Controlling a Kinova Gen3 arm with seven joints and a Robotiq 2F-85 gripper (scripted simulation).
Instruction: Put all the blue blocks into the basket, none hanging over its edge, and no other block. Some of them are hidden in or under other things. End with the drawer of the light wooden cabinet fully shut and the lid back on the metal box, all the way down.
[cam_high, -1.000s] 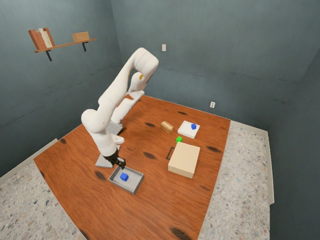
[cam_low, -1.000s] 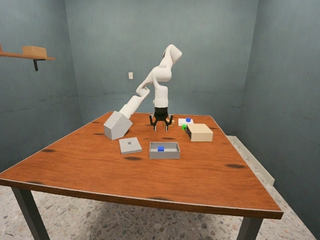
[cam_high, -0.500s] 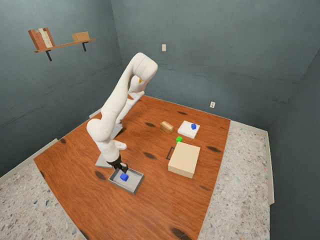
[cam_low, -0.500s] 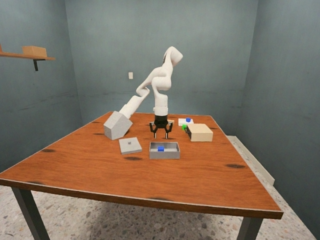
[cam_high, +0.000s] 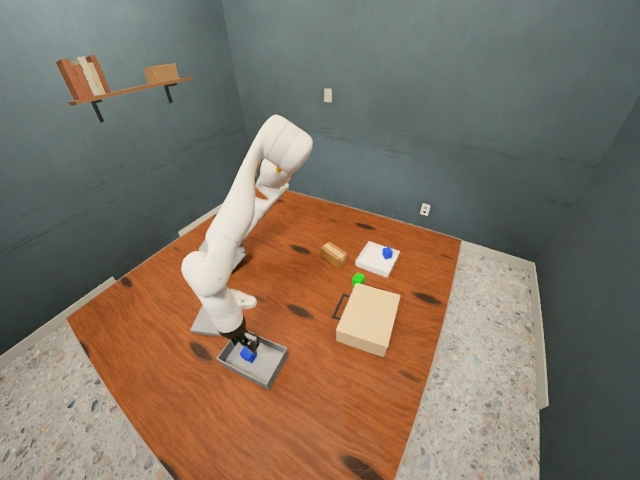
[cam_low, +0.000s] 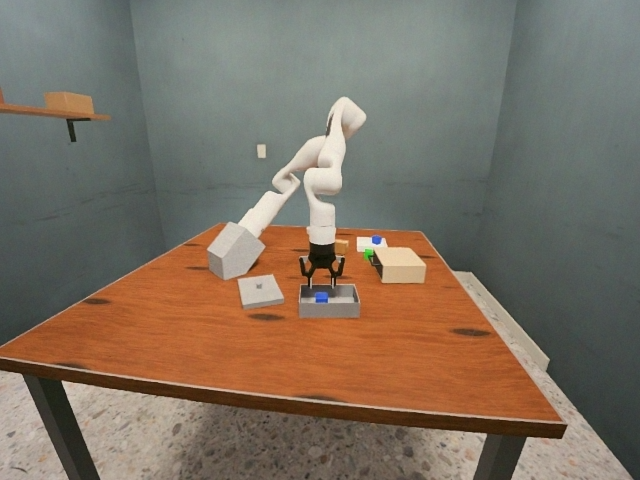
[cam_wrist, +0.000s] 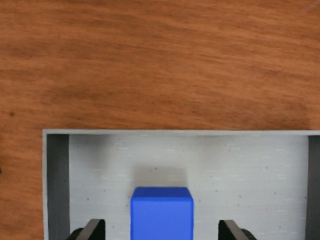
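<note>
The grey metal box is 2 cm ahead of my hand, 1 cm to the left of it and 6 cm below it. Also, from my hand: light wooden cabinet: 16 cm ahead, 36 cm to the left, 5 cm below; green block: 2 cm ahead, 47 cm to the left, 6 cm below; metal lid: 23 cm behind, 1 cm to the right, 7 cm below.
</note>
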